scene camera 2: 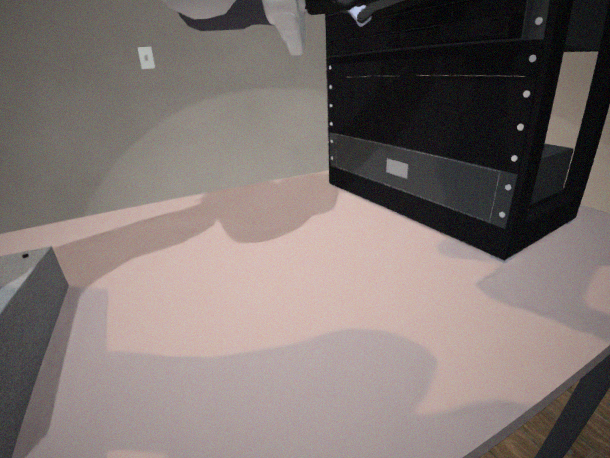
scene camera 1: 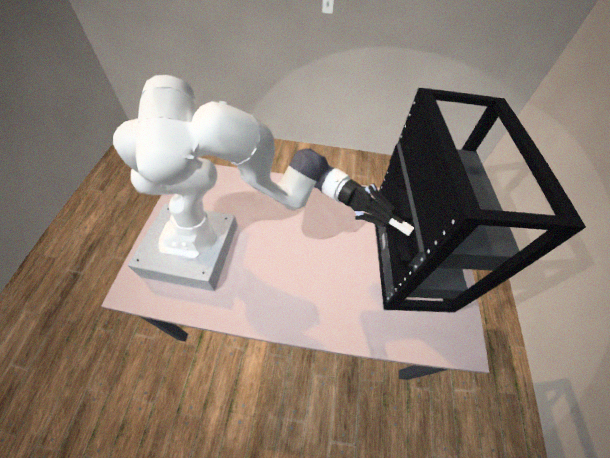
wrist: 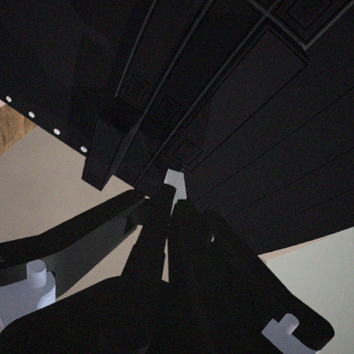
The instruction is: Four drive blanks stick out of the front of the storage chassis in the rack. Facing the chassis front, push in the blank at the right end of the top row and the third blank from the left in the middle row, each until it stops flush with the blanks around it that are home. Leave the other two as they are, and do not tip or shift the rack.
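My gripper (scene camera 1: 402,226) (wrist: 171,183) is shut and empty, its pale fingertips close to the dark chassis front (wrist: 295,135). In the wrist view, one drive blank (wrist: 240,97) with a square mark stands proud just above the fingertips. Another blank (wrist: 102,154) sticks out farther at the left, apart from the fingers. Flatter blanks lie between them. I cannot tell whether the fingertips touch a blank; the fingers hide part of the front. The black rack (scene camera 1: 535,161) (scene camera 2: 420,216) stands upright. The remaining proud blanks cannot be told apart in the dark.
The rack stands on the pink table (scene camera 1: 300,270) (scene camera 2: 280,285), opposite the arm's grey base (scene camera 1: 175,273) (scene camera 2: 37,320). A grey lower unit (scene camera 2: 445,182) with a pale label sits in the rack below the black panels. The rack's side post with pale studs borders the front.
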